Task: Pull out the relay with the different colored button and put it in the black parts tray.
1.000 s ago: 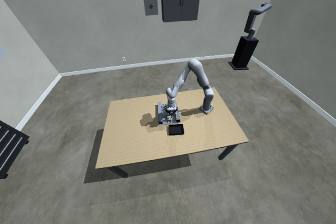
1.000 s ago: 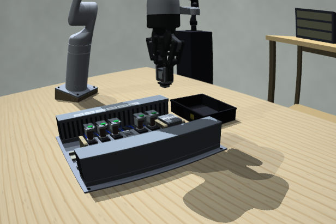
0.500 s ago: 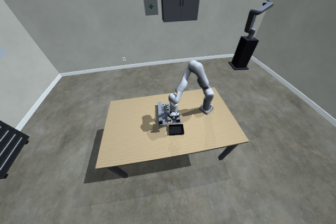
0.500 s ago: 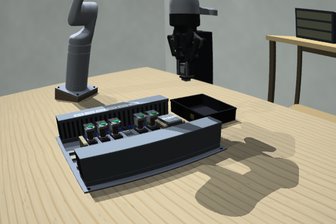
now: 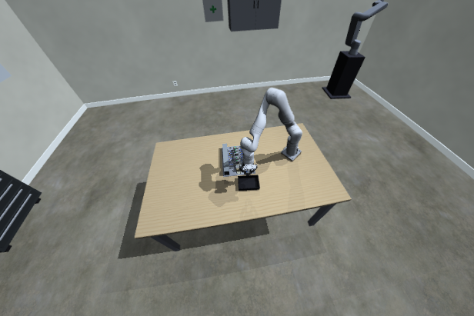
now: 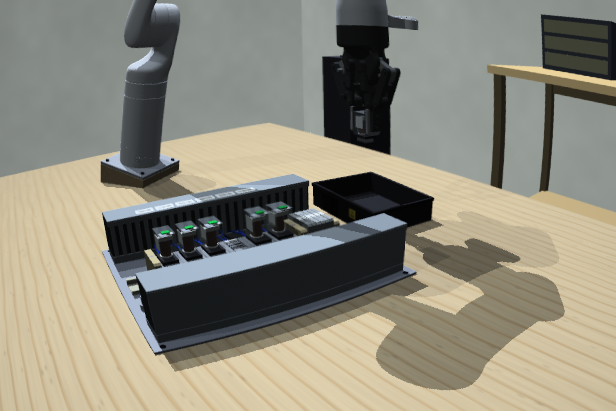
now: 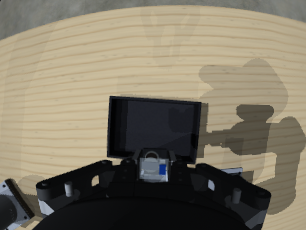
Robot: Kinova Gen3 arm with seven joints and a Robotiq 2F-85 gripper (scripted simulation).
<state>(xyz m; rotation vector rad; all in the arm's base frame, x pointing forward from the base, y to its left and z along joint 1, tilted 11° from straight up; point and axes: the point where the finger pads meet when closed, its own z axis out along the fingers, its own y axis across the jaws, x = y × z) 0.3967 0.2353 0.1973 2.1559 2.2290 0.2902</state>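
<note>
The black parts tray is 120 mm below my hand, 20 mm to the left of it and 10 mm behind it. From my hand the other things lie so: relay (10 mm below).
</note>
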